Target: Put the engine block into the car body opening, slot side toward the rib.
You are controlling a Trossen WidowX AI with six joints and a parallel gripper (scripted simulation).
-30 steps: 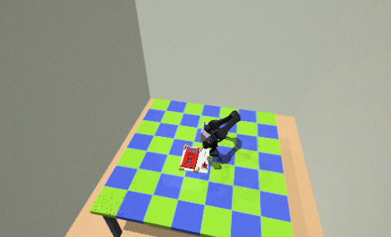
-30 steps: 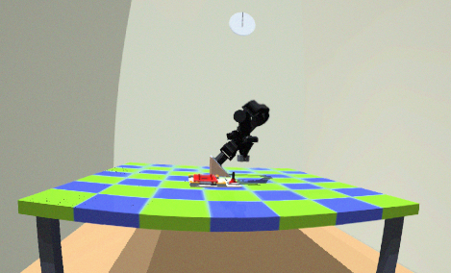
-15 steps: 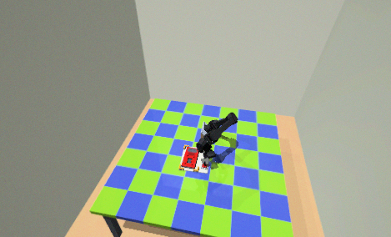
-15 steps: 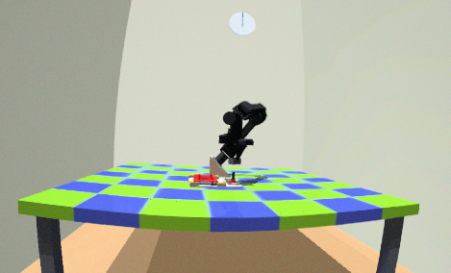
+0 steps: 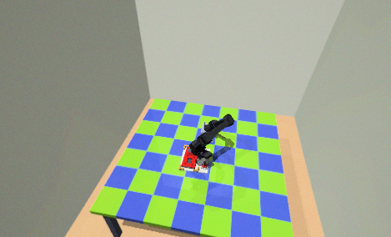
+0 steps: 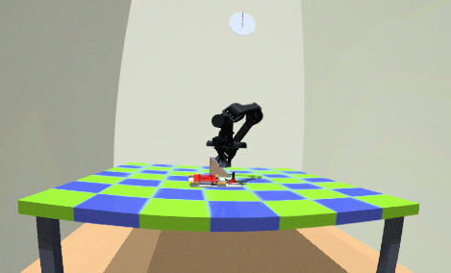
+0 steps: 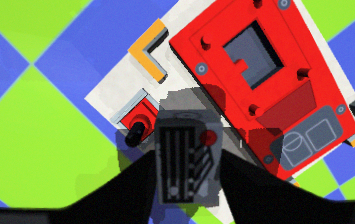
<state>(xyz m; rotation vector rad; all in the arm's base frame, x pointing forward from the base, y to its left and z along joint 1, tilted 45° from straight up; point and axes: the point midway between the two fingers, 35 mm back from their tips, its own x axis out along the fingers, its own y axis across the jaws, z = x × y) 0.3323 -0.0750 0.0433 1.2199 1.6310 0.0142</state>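
Right now my gripper tip is 90 mm above the white-and-grey base plate, 60 mm to the left of it and 40 mm past it. Round my gripper tip: grey holder: 60 mm below, 30 mm to the left, 20 mm ahead; then grey engine block: 10 mm below.
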